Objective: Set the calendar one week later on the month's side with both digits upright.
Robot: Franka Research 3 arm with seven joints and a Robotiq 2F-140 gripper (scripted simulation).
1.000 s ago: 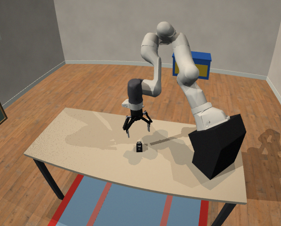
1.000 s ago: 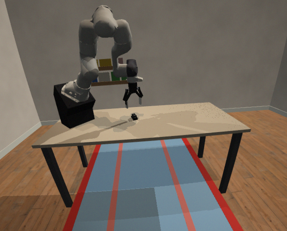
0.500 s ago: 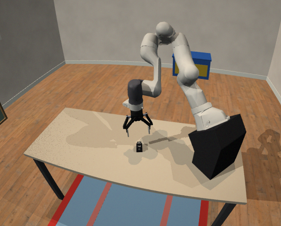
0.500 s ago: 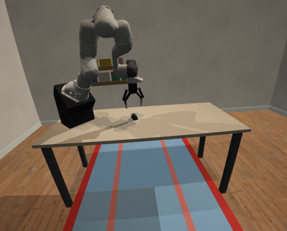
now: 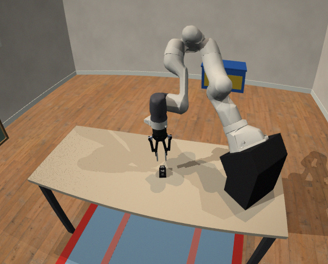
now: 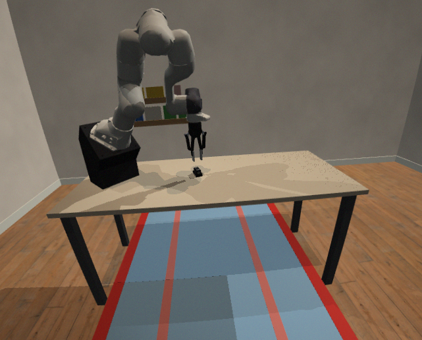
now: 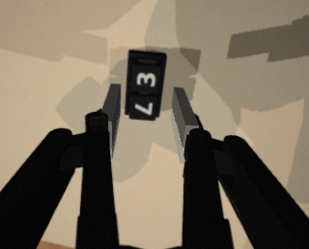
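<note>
Now: hand 10 mm past the black tray, 20 mm to the right of it and 120 mm above it.
</note>
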